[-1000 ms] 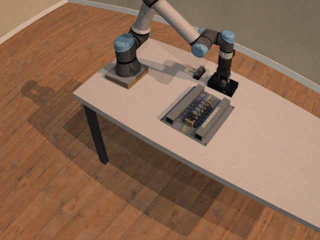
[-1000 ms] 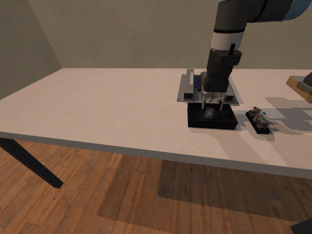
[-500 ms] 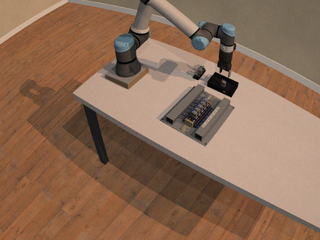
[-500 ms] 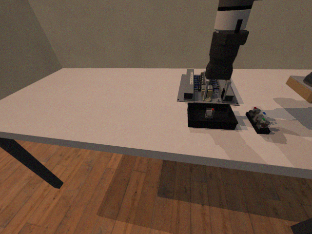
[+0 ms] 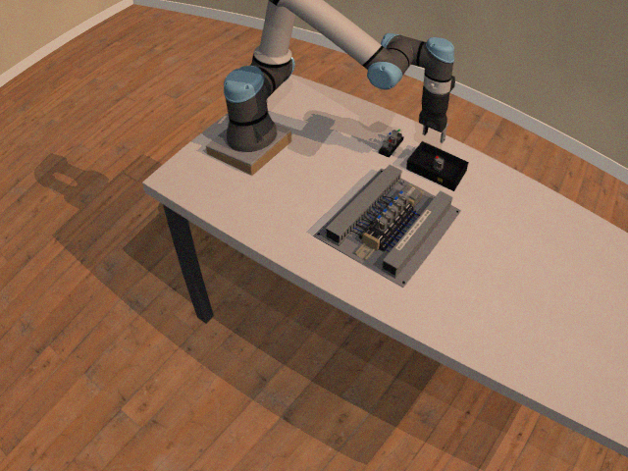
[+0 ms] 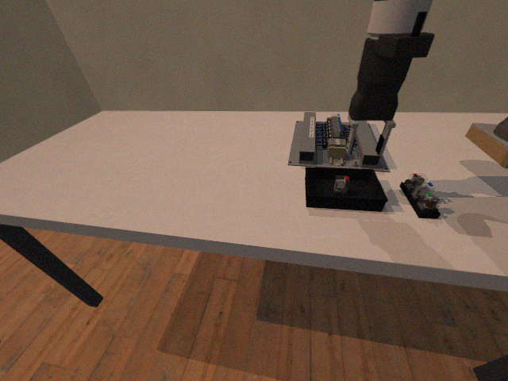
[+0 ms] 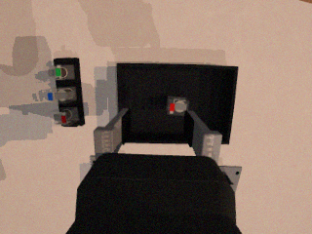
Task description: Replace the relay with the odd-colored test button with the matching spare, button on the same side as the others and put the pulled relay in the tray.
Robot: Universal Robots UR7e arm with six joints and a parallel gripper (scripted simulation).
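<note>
My gripper is now 130 mm past the green-button relay, 100 mm above it and 60 mm to the right of it. The rest, counted from my hand: black tray: 110 mm below, 30 mm ahead; then black spare holder: 140 mm behind, 120 mm below, 30 mm to the left.
</note>
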